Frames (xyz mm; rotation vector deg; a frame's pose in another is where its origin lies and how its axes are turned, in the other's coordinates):
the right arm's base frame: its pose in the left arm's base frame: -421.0 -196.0 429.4 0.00 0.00 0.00
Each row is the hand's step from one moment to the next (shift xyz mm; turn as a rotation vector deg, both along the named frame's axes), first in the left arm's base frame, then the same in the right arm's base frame.
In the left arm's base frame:
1: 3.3 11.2 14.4 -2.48 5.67 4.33
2: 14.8 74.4 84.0 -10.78 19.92 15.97
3: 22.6 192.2 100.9 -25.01 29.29 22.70
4: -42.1 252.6 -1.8 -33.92 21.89 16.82
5: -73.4 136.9 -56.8 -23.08 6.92 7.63
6: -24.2 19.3 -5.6 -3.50 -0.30 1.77
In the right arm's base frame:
1: 3.3 11.2 14.4 -2.48 5.67 4.33
2: 14.8 74.4 84.0 -10.78 19.92 15.97
3: 22.6 192.2 100.9 -25.01 29.29 22.70
4: -42.1 252.6 -1.8 -33.92 21.89 16.82
5: -73.4 136.9 -56.8 -23.08 6.92 7.63
6: -24.2 19.3 -5.6 -3.50 -0.30 1.77

